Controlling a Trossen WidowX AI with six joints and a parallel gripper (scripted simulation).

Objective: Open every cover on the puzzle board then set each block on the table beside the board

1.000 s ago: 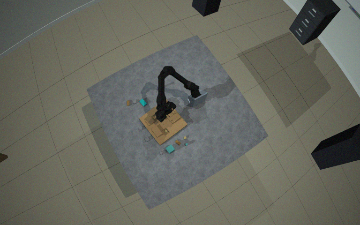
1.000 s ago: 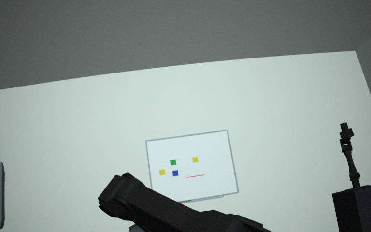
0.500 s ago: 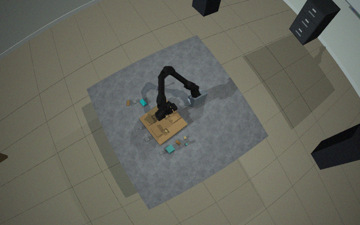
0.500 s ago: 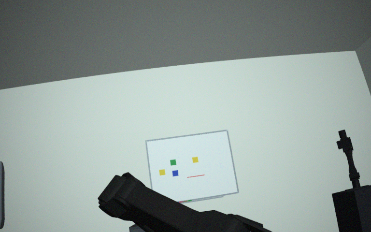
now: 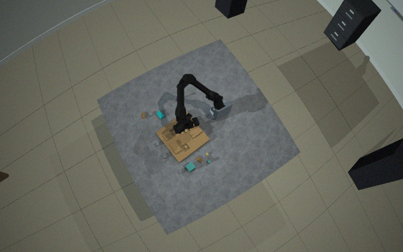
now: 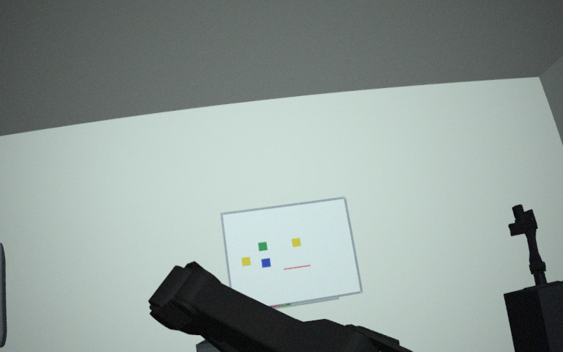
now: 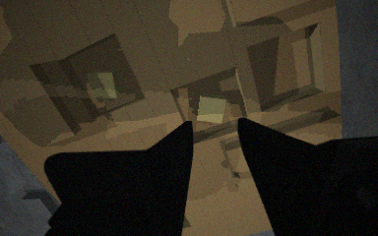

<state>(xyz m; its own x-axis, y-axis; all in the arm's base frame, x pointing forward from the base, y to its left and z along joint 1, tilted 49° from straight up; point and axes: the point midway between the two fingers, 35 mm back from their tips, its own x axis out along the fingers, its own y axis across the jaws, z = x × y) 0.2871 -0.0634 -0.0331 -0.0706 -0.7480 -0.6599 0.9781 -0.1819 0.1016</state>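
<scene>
Now: the tan puzzle board 5 cm ahead of my gripper tip and 3 cm below it. From my gripper tip the other things lie so: tiny teal cube: 30 cm to the left, 3 cm below; purple block: 11 cm behind, 26 cm to the right, 3 cm below; orange block: 4 cm ahead, 24 cm to the left, 4 cm below.
</scene>
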